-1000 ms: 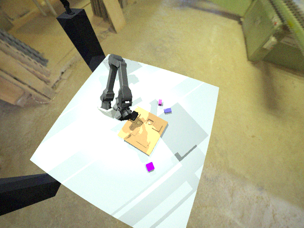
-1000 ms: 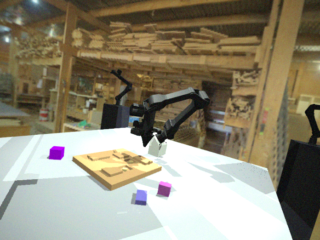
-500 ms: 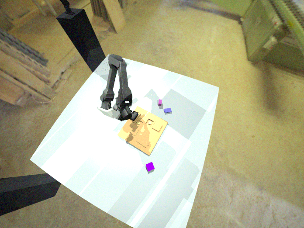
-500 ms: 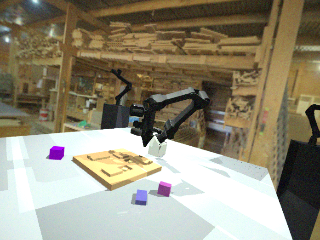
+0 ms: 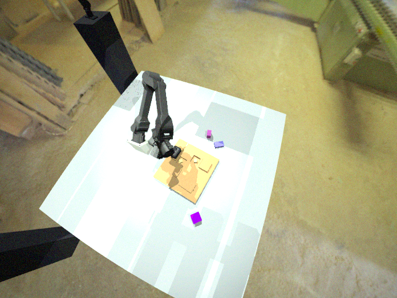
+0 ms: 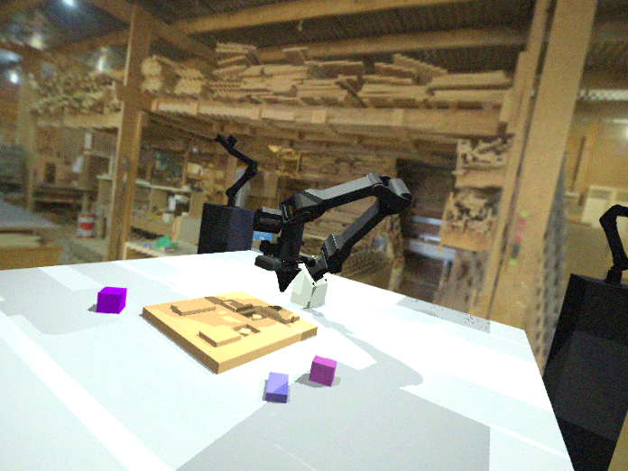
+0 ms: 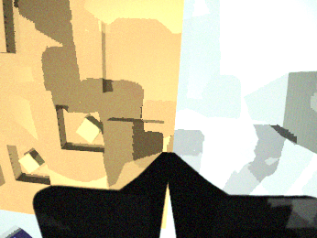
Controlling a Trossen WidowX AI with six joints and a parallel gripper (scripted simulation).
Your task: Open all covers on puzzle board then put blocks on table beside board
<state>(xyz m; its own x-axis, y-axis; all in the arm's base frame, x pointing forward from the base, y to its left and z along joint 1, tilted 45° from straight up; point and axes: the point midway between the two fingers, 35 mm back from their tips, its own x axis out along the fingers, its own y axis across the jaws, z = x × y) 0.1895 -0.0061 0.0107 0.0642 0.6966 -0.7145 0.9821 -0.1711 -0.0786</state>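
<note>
The tan puzzle board is 130 mm ahead of my gripper tip, 50 mm to the right of it and 50 mm below it. Round my gripper tip: pink block 190 mm ahead, 220 mm to the left, 50 mm below; then purple block 280 mm ahead, 280 mm to the right, 50 mm below; then lavender block 270 mm ahead, 180 mm to the left, 60 mm below.
</note>
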